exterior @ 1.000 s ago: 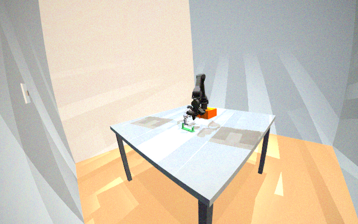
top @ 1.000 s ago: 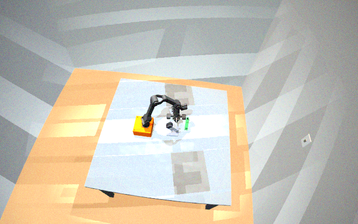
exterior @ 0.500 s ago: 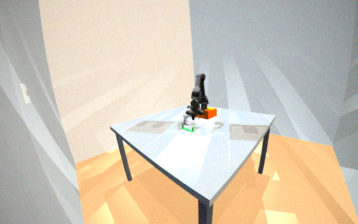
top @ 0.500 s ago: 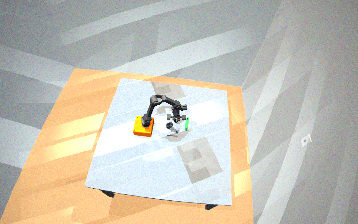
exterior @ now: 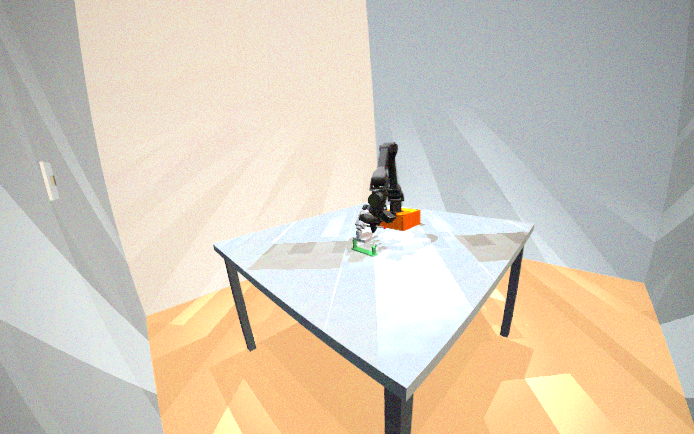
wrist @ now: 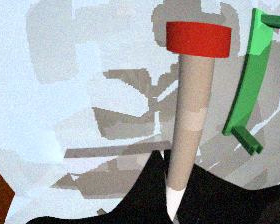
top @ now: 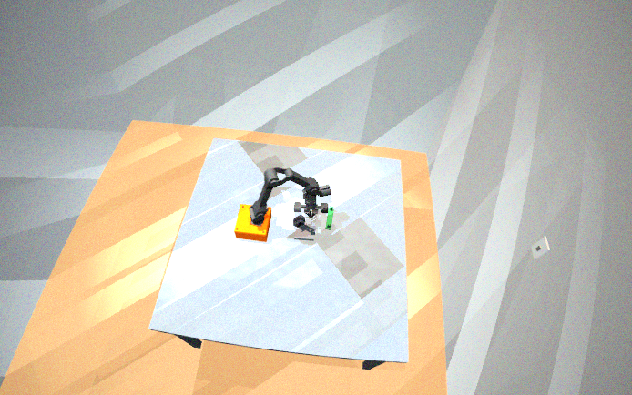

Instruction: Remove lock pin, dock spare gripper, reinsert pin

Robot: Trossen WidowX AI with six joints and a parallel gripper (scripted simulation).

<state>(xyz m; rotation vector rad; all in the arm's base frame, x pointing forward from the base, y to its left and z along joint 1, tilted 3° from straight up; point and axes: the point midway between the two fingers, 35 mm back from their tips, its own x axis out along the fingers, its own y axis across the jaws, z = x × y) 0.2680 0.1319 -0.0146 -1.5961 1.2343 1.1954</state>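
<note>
Now: the mount 7 cm to the right of my gripper tip and 1 cm ahead of it. From my gripper tip the other things lie so: spare gripper (8 cm to the right, 6 cm above, 2 cm behind); green bracket (10 cm ahead, 6 cm to the left, 3 cm below).
</note>
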